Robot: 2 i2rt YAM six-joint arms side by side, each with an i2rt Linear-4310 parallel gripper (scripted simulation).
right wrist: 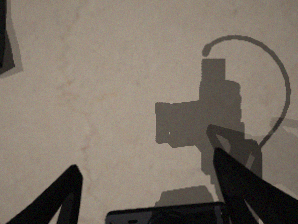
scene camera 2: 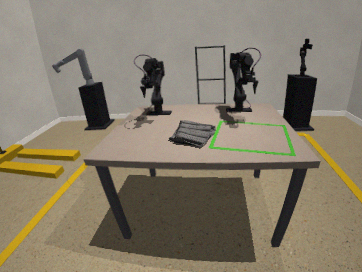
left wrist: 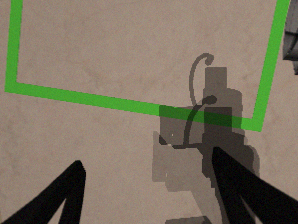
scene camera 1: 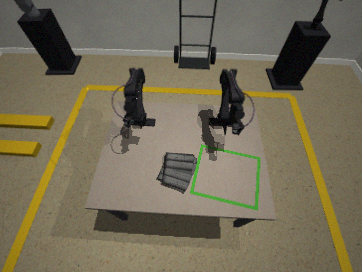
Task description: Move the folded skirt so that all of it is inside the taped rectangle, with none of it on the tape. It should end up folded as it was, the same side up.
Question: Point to a grey pleated skirt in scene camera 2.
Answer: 190,133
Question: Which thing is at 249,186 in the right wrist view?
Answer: My right gripper.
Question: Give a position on a grey pleated skirt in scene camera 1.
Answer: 178,168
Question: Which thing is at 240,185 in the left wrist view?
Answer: My left gripper.
